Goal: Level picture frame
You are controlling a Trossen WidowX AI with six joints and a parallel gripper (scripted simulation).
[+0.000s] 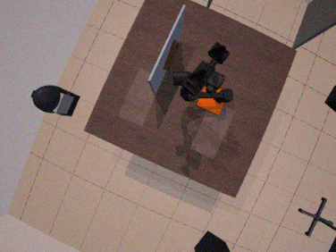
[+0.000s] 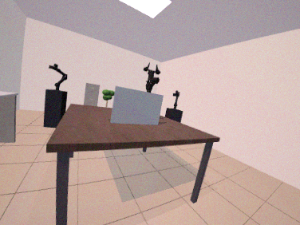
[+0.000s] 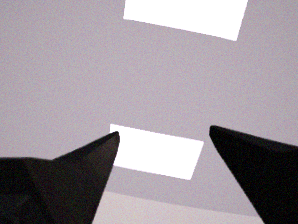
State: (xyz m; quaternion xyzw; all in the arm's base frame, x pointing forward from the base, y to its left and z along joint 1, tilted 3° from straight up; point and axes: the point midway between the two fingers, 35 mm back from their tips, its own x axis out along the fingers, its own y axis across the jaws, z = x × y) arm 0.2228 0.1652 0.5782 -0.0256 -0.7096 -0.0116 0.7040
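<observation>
My gripper tip is 250 mm short of the brown picture frame, 150 mm to the left of it and 480 mm above it. Also, from my gripper tip: wall panel 260 mm ahead, 140 mm to the right, 490 mm below.
</observation>
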